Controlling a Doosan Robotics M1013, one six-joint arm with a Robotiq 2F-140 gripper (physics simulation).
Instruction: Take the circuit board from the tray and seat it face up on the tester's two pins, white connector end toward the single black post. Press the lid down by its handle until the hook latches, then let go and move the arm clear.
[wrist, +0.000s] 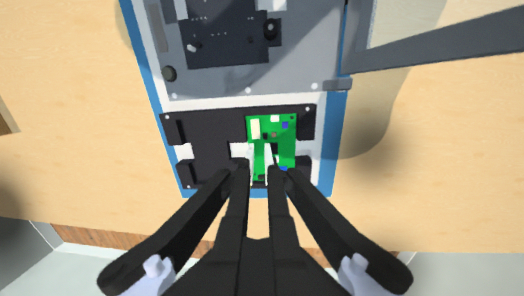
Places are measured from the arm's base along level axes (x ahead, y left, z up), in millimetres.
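Pixels of known places: gripper, fingertip midpoint: (259, 151).
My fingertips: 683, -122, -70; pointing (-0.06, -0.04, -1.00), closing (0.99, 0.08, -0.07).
Observation:
Ahead of a thing's pixels: the offset from my fingertips to its top centre, as dx, dy, dz. "spot": to the spot under its first point.
The green circuit board {+19, +1, -1} (284, 135) lies face up in the right slot of the black tray {spot: -86, +24, -10} (204, 128), its long white connector {-8, +33, -1} (255, 128) near the far left corner. My gripper (259, 151) is over the near half of the board with its pale finger pads drawn close together, a narrow strip of board showing between them. It is shut with nothing held. Beyond the tray is the tester's grey plate with a dark nest {spot: -41, +125, +41} (223, 40), a white pin {-69, +116, +52} (190, 47) and a single black post {spot: -100, +94, +37} (168, 73).
The tester's grey lid {spot: +73, +113, +120} (433, 42) stands open, reaching out to the right, with a small grey hook piece {spot: +60, +97, +67} (337, 83) at its hinge side. The whole unit sits on a blue base (333, 147) on a wooden table, whose front edge (90, 237) is close below.

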